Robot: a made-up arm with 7 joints.
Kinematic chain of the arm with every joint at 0, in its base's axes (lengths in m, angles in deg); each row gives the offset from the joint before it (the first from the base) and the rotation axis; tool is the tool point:
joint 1: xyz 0 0.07 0 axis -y
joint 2: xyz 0 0.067 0 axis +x
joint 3: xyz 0 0 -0.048 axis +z
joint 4: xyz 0 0 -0.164 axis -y
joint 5: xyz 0 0 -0.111 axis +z
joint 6: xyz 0 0 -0.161 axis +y
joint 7: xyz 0 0 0 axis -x
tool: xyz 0 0 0
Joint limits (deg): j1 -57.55..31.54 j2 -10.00..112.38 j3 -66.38..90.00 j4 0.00..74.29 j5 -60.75..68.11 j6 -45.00..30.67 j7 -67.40..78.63
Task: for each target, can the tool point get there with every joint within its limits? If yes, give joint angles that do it. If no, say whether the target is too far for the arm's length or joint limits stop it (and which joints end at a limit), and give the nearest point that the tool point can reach.
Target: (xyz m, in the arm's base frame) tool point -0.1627 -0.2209 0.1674
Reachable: no: joint limits stop it (at a limit: joint 1, joint 2, joint 3, joint 4) | nearest point -0.1459 -0.1489 -0.2171 | short by 0.392 m
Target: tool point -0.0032 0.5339 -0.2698
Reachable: yes | joints -10.23 49.66 50.42 14.97 -30.20 -9.63 -26.27
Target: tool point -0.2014 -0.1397 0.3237
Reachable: no: joint limits stop it (at a limit: joint 1, joint 2, joint 3, joint 4) | nearest point -0.1835 0.3014 0.2990 | short by 0.442 m
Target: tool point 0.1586 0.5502 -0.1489
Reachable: yes | joints 17.12 54.30 39.14 30.70 -29.15 -19.90 28.14
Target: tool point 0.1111 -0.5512 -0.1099
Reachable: no: too far | nearest point 0.1860 -0.1489 -0.1840 | short by 0.416 m
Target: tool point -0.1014 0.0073 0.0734
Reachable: no: joint limits stop it (at a limit: joint 1, joint 2, joint 3, joint 4) | nearest point -0.1459 -0.1489 -0.2171 | short by 0.333 m
